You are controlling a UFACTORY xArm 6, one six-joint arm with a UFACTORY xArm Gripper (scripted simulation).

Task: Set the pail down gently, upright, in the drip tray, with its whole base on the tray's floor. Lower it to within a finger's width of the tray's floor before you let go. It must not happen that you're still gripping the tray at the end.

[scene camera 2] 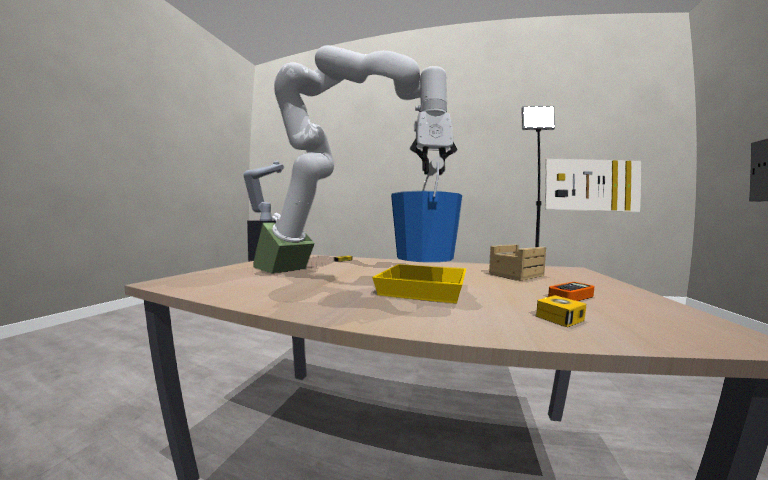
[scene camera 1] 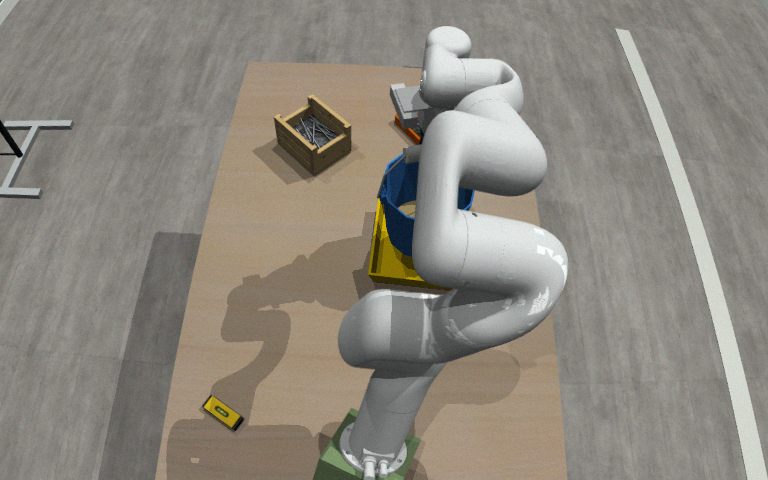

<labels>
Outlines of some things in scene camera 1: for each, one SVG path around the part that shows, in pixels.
A yellow drip tray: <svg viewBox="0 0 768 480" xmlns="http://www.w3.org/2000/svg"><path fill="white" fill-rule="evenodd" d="M378 198L368 271L369 277L377 282L452 290L451 288L431 285L422 280L414 269L412 257L404 255L391 244L386 229L384 204L381 204Z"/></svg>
A blue pail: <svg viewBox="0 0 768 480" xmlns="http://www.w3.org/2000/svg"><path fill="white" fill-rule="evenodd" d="M458 188L457 208L469 211L475 191ZM422 144L403 147L403 153L387 164L386 173L383 175L377 195L381 204L384 204L386 229L391 244L401 253L412 257L418 168Z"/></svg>
</labels>
